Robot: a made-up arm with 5 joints. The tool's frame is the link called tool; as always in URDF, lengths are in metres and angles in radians.
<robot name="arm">
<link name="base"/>
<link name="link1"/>
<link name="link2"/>
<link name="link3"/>
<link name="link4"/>
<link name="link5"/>
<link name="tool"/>
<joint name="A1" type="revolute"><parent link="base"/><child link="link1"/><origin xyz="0 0 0.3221" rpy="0 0 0"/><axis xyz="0 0 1"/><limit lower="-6.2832" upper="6.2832"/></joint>
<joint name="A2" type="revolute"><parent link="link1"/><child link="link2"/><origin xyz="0 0 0" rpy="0 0 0"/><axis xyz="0 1 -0.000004"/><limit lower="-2.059" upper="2.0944"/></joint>
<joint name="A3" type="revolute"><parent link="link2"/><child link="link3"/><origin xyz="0.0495 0 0.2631" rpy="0 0 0"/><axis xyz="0 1 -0.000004"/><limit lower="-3.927" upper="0.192"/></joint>
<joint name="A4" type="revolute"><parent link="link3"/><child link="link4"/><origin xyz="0.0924 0 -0.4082" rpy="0 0 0"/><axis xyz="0 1 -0.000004"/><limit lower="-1.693" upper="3.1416"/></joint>
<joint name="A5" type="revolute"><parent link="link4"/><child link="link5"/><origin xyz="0.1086 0 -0.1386" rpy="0 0 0"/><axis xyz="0 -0.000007 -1"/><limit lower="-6.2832" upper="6.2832"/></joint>
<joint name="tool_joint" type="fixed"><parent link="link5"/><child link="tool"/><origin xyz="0 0 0" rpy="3.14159 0 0"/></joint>
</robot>
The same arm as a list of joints. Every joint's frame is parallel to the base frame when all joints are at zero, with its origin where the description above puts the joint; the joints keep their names.
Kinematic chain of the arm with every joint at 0, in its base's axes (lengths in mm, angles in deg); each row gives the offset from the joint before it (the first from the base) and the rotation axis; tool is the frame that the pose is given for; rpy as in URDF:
A1: xyz 0 0 322.1 axis +z
A2: xyz 0 0 0 axis +y
A3: xyz 49.5 0 263.1 axis +y
A4: xyz 92.4 0 -408.2 axis +y
A5: xyz 108.6 0 -138.6 axis -z
tool: xyz 0 0 0 rpy 180 0 0
Joint limits (deg, base to tool): -360..360 -117.97..120 -225..11 -97..180 -360..360

